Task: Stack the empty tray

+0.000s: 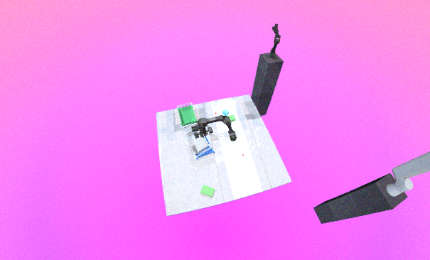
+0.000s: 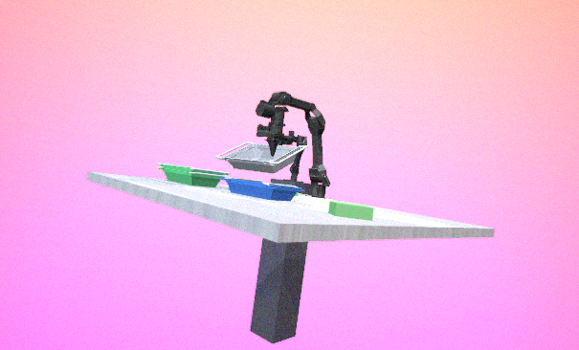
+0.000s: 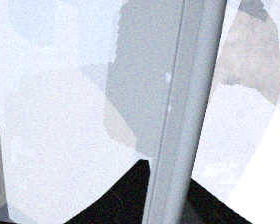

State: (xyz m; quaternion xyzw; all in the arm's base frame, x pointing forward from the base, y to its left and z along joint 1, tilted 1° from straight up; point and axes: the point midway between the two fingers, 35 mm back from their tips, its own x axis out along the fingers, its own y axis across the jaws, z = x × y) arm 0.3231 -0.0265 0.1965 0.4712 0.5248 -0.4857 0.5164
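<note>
Right now the grey tray is 80 mm ahead of my gripper tip, 10 mm to the left of it and 10 mm below it. From my gripper tip the other things lie so: white block: 520 mm behind, 490 mm to the right, 180 mm below; then cyan block: 380 mm behind, 360 mm to the right, 160 mm below.
</note>
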